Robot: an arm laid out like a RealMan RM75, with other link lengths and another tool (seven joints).
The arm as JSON. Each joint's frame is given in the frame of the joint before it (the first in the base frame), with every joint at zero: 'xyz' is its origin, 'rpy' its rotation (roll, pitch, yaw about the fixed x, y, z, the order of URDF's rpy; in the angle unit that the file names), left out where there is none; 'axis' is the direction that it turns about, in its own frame. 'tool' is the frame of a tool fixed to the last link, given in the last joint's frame.
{
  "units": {
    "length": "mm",
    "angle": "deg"
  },
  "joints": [
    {
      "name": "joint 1",
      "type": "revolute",
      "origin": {
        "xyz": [
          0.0,
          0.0,
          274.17
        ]
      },
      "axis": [
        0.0,
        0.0,
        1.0
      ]
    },
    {
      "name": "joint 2",
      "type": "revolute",
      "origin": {
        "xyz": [
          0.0,
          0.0,
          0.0
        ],
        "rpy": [
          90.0,
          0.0,
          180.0
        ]
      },
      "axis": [
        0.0,
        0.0,
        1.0
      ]
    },
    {
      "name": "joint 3",
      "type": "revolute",
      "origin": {
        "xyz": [
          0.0,
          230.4,
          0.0
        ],
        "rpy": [
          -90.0,
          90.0,
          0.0
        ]
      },
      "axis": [
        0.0,
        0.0,
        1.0
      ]
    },
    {
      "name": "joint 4",
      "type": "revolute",
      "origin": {
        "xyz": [
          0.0,
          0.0,
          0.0
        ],
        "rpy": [
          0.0,
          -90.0,
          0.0
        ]
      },
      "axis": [
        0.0,
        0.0,
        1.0
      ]
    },
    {
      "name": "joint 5",
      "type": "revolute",
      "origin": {
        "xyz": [
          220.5,
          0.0,
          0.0
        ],
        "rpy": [
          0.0,
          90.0,
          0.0
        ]
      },
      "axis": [
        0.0,
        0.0,
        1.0
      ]
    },
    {
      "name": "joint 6",
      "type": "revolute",
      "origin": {
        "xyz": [
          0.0,
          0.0,
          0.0
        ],
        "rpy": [
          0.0,
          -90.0,
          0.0
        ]
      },
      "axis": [
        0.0,
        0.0,
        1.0
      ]
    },
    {
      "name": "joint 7",
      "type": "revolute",
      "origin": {
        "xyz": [
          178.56,
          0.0,
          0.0
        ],
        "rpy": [
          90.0,
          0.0,
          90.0
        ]
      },
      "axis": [
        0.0,
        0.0,
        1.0
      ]
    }
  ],
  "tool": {
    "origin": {
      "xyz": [
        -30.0,
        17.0,
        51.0
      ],
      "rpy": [
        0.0,
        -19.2,
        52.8
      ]
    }
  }
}
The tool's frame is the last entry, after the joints.
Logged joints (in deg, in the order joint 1, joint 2, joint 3, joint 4, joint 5, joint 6, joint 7), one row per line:
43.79 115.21 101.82 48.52 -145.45 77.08 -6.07
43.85 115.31 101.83 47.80 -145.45 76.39 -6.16
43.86 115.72 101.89 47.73 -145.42 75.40 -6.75
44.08 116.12 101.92 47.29 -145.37 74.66 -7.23
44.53 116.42 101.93 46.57 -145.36 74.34 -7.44
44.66 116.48 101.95 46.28 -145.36 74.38 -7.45
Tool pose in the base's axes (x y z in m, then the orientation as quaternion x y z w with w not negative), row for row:
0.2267 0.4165 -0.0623 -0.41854 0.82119 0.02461 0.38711
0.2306 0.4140 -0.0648 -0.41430 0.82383 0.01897 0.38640
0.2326 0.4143 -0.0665 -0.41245 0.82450 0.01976 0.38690
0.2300 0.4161 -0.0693 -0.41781 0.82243 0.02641 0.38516
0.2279 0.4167 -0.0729 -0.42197 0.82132 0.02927 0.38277
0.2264 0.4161 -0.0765 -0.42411 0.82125 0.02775 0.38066
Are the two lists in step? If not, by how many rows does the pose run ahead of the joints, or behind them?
The pose runs 1 row behind the joints: the pose in row i belongs to the joints in row i - 1.
